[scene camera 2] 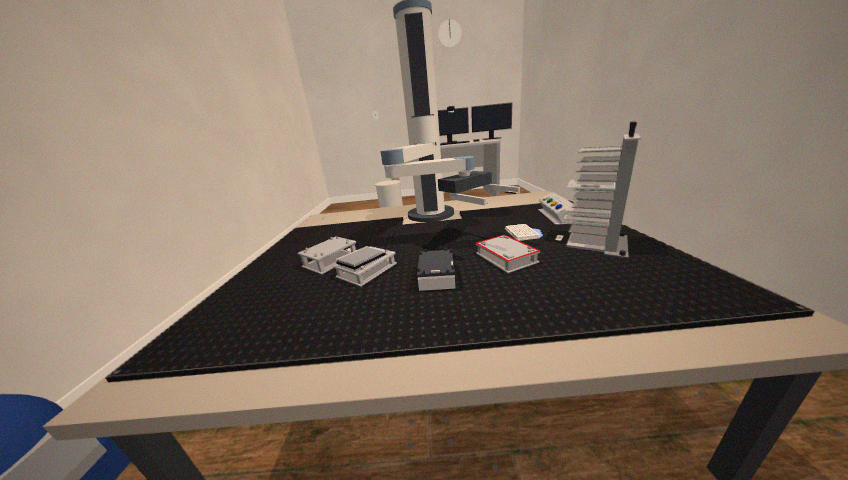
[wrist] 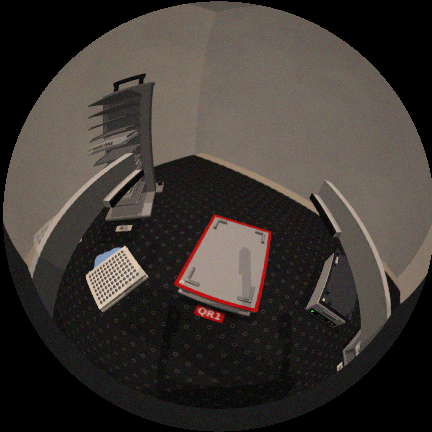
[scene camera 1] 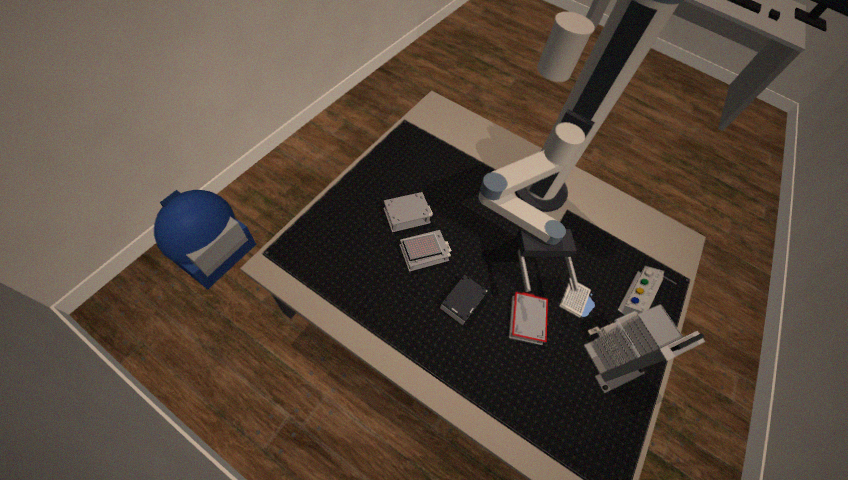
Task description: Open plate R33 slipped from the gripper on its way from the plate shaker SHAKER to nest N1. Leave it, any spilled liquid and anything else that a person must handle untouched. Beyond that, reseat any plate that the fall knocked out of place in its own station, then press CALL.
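Frame: origin at the arm's base, x ahead, y left, z up, level; centimetres.
Where they show: gripper, fingertip midpoint: (scene camera 2: 503,195) (wrist: 230,168) (scene camera 1: 552,290); arm's base, origin of the base link: (scene camera 2: 431,214) (scene camera 1: 539,189).
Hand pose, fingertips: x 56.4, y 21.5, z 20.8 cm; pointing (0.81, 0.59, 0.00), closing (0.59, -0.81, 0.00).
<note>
Things, the pixels of their centre, and the offset from my fingertips. "spot": a spot on its surface instead.
- pale open plate R33, body centre: (wrist: 112,277) (scene camera 1: 575,297) (scene camera 2: 521,231) dx -14.7, dy +11.9, dz -18.8 cm
- blue liquid, surface spot: (wrist: 105,259) spot: dx -14.2, dy +15.9, dz -18.0 cm
- dark-topped shaker, surface spot: (wrist: 342,286) (scene camera 2: 438,258) (scene camera 1: 469,294) spot: dx +10.7, dy -22.2, dz -14.0 cm
- button box, body centre: (wrist: 53,235) (scene camera 1: 643,292) (scene camera 2: 556,206) dx -30.9, dy +33.4, dz -15.3 cm
- red-edged QR1 station, body centre: (wrist: 229,260) (scene camera 2: 506,251) (scene camera 1: 529,317) dx +4.1, dy +0.0, dz -17.2 cm
- nest, body centre: (scene camera 2: 329,252) (scene camera 1: 407,211) dx -6.9, dy -60.7, dz -16.2 cm
- tall rack, body centre: (wrist: 121,139) (scene camera 1: 642,346) (scene camera 2: 605,188) dx -0.2, dy +32.3, dz -0.9 cm
The pale open plate R33 (scene camera 1: 575,299) (scene camera 2: 521,231) (wrist: 116,278) lies on the mat, with blue liquid (scene camera 1: 589,305) (scene camera 2: 537,233) (wrist: 104,257) beside and partly under it. My gripper (scene camera 1: 551,289) (scene camera 2: 502,196) (wrist: 230,168) is open and empty, above the mat near R33 and the red-edged station. A plate (scene camera 1: 423,246) (scene camera 2: 361,257) with pinkish wells sits on a grey nest; whether it is fully seated is unclear. The dark-topped shaker (scene camera 1: 464,297) (scene camera 2: 436,262) (wrist: 342,286) carries no visible plate. The button box (scene camera 1: 642,289) (scene camera 2: 554,208) has coloured buttons; CALL is not readable.
The red-edged QR1 station (scene camera 1: 529,318) (scene camera 2: 507,247) (wrist: 227,260) has a bare top. Another nest (scene camera 1: 407,209) (scene camera 2: 327,249) stands at the left. In the tall rack (scene camera 2: 621,196) (wrist: 146,140), one plate (scene camera 2: 589,184) (wrist: 111,144) appears to stick out past the shelves.
</note>
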